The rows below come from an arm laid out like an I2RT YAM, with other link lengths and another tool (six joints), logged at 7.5 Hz.
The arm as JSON. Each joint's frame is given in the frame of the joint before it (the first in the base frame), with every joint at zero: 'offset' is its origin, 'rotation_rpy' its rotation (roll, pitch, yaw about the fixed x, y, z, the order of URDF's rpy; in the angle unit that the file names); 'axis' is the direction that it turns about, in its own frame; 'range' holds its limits. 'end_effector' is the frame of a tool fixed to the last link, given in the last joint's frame.
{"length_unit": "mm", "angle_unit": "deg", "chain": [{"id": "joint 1", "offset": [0.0, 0.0, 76.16], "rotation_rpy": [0.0, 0.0, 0.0], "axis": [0.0, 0.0, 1.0], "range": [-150.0, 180.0]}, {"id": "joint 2", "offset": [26.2, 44.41, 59.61], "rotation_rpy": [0.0, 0.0, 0.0], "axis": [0.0, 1.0, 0.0], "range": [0.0, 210.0]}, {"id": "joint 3", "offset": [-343.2, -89.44, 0.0], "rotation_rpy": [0.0, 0.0, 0.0], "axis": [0.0, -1.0, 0.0], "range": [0.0, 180.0]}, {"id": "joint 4", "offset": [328.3, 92.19, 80.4], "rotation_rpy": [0.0, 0.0, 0.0], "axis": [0.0, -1.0, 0.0], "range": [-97.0, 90.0]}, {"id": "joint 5", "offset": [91.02, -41.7, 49.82], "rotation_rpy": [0.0, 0.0, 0.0], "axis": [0.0, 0.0, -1.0], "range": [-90.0, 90.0]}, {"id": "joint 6", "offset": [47.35, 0.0, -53.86], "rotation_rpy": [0.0, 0.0, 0.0], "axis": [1.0, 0.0, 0.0], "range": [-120.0, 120.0]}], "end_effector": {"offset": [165.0, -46.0, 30.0], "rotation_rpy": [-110.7, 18.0, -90.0]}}
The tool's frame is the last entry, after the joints.
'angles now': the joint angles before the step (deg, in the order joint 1, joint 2, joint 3, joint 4, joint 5, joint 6). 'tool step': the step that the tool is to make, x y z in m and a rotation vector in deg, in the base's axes. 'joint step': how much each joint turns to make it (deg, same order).
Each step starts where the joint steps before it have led.
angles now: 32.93, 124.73, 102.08, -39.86, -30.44, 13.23
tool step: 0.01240, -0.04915, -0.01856, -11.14, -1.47, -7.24
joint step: -0.13, 0.00, 0.01, -3.91, 12.22, 2.23
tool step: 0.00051, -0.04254, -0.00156, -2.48, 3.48, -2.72
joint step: -3.04, -0.48, 0.58, -5.46, 0.17, -0.43
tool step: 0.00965, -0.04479, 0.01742, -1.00, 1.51, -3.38
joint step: -3.83, -1.25, 1.61, -4.83, 0.03, -0.50
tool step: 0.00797, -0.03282, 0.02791, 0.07, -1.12, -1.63
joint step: -2.97, -2.51, 0.61, -2.52, -0.02, -1.47
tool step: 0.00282, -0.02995, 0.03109, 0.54, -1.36, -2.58
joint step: -2.58, -3.22, -0.01, -1.74, 0.00, 0.00
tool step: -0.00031, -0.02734, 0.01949, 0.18, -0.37, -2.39
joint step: -2.34, -2.18, 0.00, -1.75, -0.03, 0.07
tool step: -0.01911, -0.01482, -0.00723, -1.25, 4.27, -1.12
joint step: -0.76, -0.13, -0.02, -4.44, 0.01, 0.39
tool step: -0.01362, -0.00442, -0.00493, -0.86, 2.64, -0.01
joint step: 0.00, 0.00, -0.11, -2.67, 0.04, 0.00
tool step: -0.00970, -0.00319, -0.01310, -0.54, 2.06, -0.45
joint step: 0.00, 0.01, -1.73, -0.23, 0.00, 0.48
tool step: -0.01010, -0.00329, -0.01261, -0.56, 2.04, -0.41
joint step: 0.00, 0.01, -1.73, -0.25, 0.00, 0.44
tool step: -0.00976, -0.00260, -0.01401, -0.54, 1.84, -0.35
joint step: 0.07, 0.00, -2.07, 0.29, 0.02, 0.44
